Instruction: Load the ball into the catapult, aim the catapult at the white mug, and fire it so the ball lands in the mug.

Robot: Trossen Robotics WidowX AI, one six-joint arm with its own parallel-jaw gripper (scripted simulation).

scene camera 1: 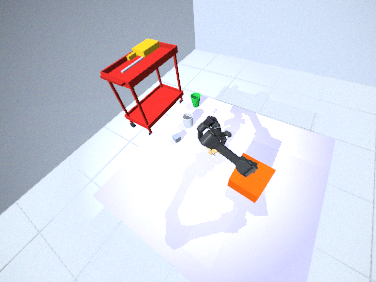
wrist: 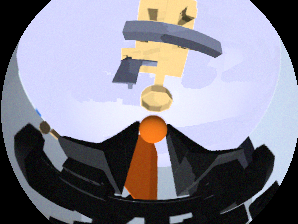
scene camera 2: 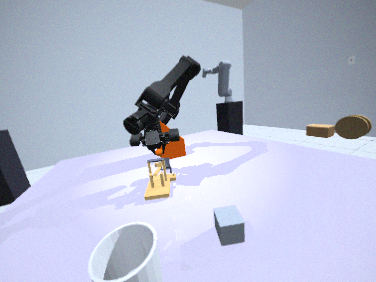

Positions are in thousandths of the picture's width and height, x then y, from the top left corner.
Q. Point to a grey cube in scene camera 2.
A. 610, 796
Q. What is the gripper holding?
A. An orange ball.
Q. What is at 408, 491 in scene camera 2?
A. The gripper.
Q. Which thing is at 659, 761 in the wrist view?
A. The gripper.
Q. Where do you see a wooden catapult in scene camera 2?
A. At 422, 665
